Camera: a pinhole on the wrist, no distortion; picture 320 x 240 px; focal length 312.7 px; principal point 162.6 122.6 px. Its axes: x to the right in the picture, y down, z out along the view. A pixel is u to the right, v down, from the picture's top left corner.
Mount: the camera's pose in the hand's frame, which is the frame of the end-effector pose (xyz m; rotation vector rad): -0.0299 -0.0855 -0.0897 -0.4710 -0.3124 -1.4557
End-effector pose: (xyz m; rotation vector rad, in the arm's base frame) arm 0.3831 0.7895 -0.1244 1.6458 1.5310 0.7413
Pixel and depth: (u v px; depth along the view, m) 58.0 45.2 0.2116
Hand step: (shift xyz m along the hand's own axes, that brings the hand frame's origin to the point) -0.0723 0.0766 0.0667
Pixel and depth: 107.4 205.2 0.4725
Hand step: 0.1227 0.2232 0.2670
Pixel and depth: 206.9 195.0 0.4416
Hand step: 0.1124 0.0797 0.3126
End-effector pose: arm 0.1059 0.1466 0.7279 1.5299 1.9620 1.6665
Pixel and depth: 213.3 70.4 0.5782
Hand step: -0.0709 0.1092 0.4696
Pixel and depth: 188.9 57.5 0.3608
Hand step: -0.0731 0.0598 0.2476
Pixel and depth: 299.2 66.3 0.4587
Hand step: -0.0559 -0.0412 0.4150
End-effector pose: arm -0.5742 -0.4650 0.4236 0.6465 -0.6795 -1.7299
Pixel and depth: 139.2 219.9 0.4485
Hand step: 0.1404 0.1687 0.2682
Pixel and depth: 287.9 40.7 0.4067
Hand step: -0.0874 -0.0351 0.3547
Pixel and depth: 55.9 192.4 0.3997
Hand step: 0.0764 0.2322 0.1824
